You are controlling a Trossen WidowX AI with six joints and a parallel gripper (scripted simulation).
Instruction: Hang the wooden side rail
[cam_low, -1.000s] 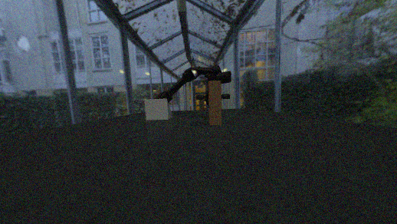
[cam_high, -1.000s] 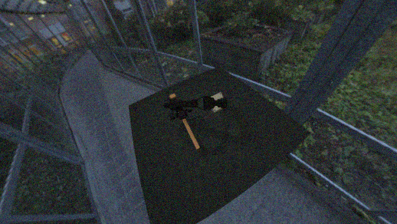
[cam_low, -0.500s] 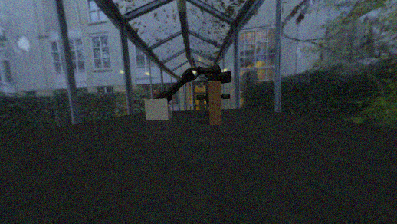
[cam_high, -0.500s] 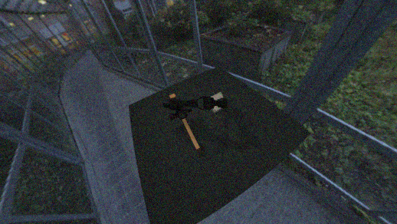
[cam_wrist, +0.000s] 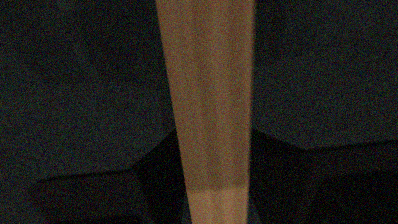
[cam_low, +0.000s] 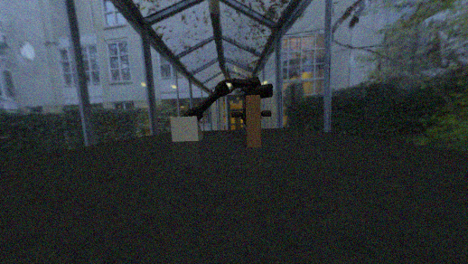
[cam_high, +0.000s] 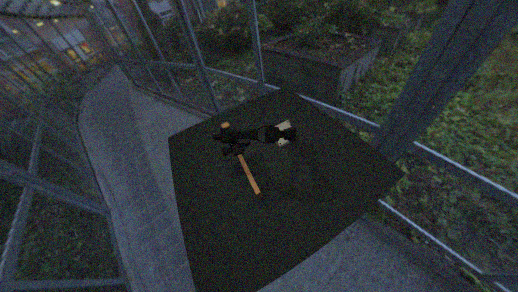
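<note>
Right now the headboard post is 160 mm to the right of my gripper tip and 40 mm above it.
</note>
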